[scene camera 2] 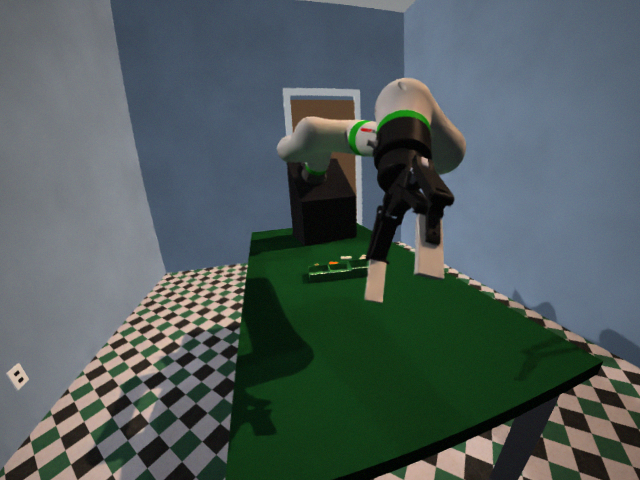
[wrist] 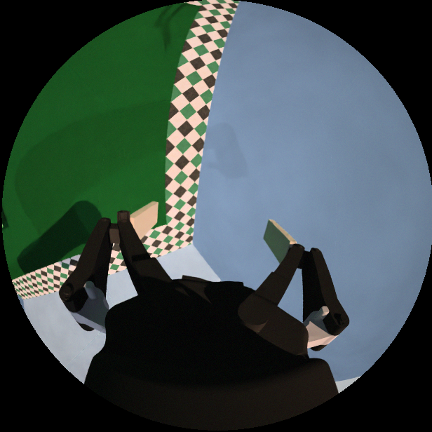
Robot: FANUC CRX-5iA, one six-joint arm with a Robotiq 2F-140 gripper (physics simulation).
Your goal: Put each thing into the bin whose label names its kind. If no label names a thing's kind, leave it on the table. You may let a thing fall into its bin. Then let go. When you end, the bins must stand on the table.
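A row of joined green bins stands on the green table, far from the camera in the scene view. A small orange thing shows at the bins' rear edge; whether it is in or behind them I cannot tell. A flat whitish thing lies behind the bins. Another pale thing is partly hidden by a finger. The labels cannot be read. My gripper is open and empty, held high above the table, nearer the camera than the bins. The bins' right end is hidden behind a finger.
A black block stands at the table's far end, with the arm above it. A blue wall rises beyond the table's right edge. A checkered floor surrounds the table.
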